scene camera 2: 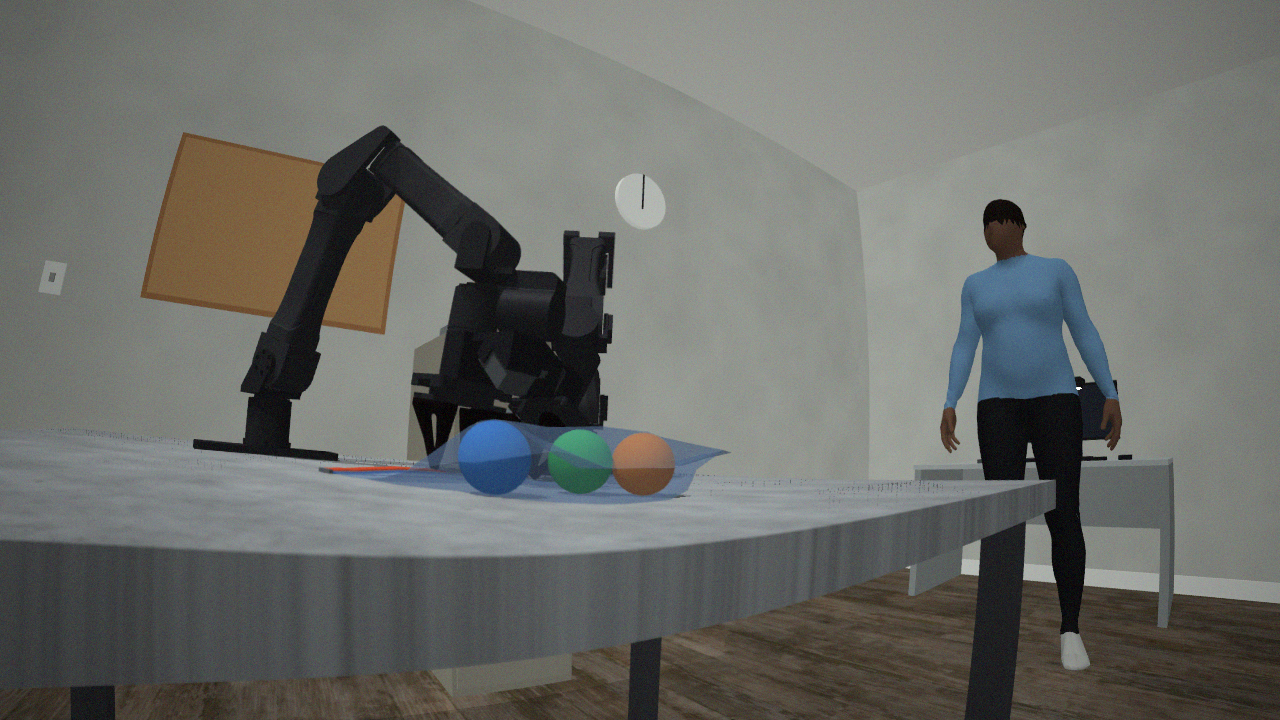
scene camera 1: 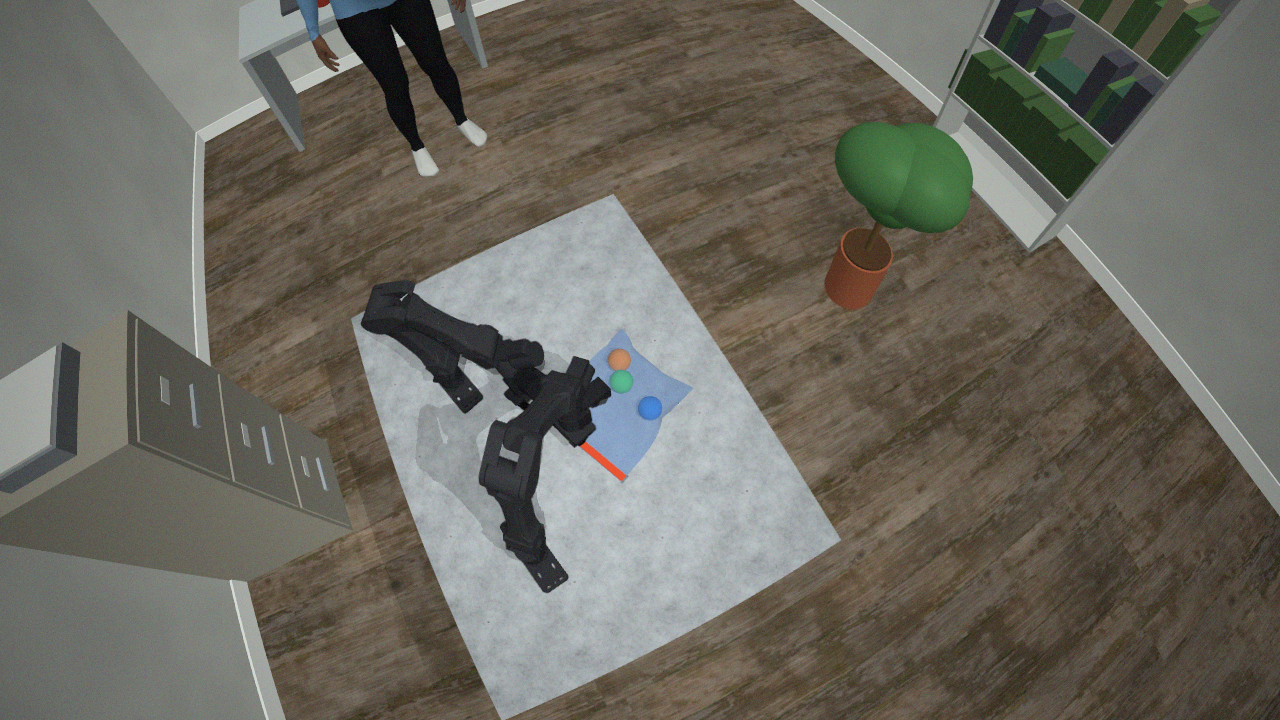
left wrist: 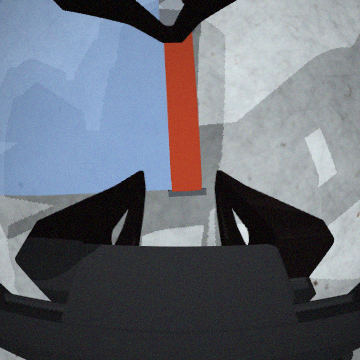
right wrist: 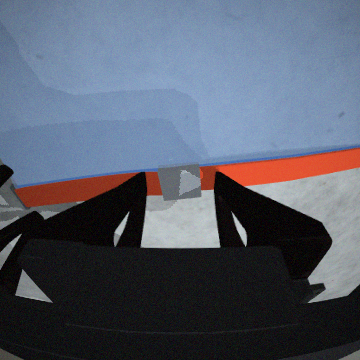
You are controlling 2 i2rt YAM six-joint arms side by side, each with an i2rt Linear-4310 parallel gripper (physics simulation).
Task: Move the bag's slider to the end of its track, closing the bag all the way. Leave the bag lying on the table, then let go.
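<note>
The translucent blue bag (scene camera 1: 626, 434) (left wrist: 75, 160) (right wrist: 250, 75) lies on the table, with its red track (scene camera 1: 604, 461) (scene camera 2: 366, 469) (left wrist: 184, 115) (right wrist: 295, 170) along one edge. The grey slider (right wrist: 170, 187) sits on the track, a short stretch from the dark end piece at the left of the right wrist view. My right gripper (right wrist: 179, 180) is part-way open, fingertips on either side of the slider with visible gaps. My left gripper (left wrist: 179, 179) (right wrist: 25, 192) is part-way open, fingertips on either side of the track's near end. The arms hide both grippers in scene camera 1.
Blue (scene camera 1: 649, 408) (scene camera 2: 494, 456), green (scene camera 1: 621, 381) (scene camera 2: 580, 461) and orange (scene camera 1: 619, 360) (scene camera 2: 642, 462) balls are at the bag. My two arms are close together above the track. The table (scene camera 1: 716, 573) (scene camera 2: 805, 559) extends around them; a person (scene camera 2: 1023, 331) stands beyond it.
</note>
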